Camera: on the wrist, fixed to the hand. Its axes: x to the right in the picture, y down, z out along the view.
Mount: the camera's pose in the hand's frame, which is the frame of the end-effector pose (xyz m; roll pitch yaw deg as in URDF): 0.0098 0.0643 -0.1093 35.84 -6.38 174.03
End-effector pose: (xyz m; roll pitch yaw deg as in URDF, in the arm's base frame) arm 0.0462 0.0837 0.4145 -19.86 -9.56 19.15
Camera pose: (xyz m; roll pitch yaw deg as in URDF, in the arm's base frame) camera 0.0672 0.1157 0.2932 54.34 5.49 -168.64
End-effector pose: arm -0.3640 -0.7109 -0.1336 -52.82 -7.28 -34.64
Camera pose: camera -0.3712 -0.7646 -0.2487 87.15 8.07 136.59
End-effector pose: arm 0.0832 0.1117 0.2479 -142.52 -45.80 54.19
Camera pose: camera 0.1625 0.0208 0.2881 179.12 54.48 -124.39
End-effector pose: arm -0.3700 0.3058 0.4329 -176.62 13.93 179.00
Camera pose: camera -0.4036 0.3770 0.5328 -148.90 -7.14 4.59
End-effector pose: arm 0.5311 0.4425 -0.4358 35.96 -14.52 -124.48
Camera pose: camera 0.6143 0.3584 -0.4824 -0.64 5.85 54.46
